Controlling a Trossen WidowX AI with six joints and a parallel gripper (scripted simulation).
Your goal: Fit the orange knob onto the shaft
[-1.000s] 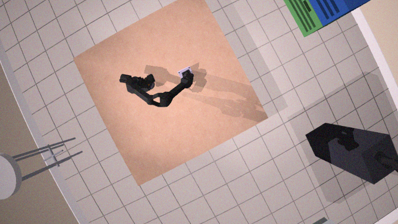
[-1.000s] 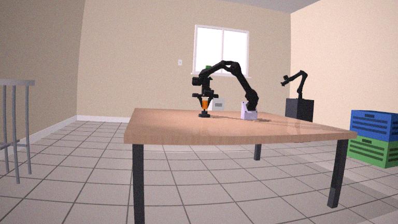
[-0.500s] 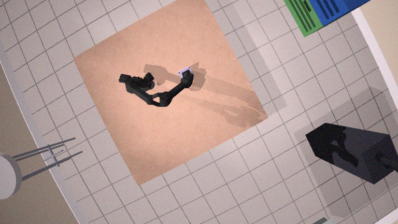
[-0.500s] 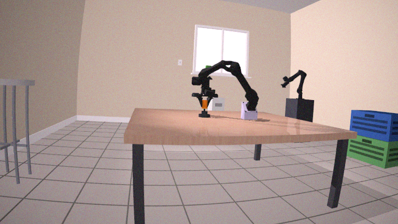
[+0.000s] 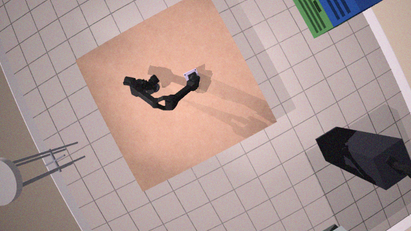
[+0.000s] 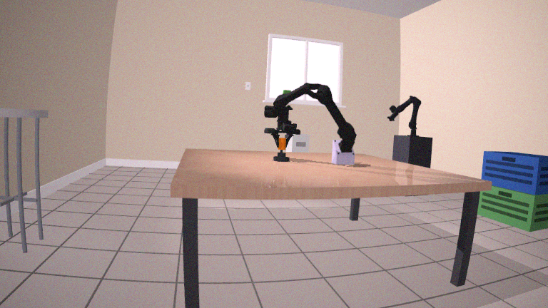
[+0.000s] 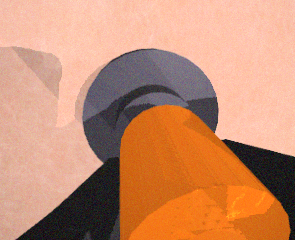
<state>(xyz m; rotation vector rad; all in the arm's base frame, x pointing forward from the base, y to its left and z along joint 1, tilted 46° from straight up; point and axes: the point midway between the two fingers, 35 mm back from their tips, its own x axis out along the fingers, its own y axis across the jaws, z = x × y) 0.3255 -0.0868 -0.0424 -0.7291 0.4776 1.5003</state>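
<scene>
My gripper tip is 20 mm below the orange knob. Round my gripper tip: round pedestal (40 mm below).
</scene>
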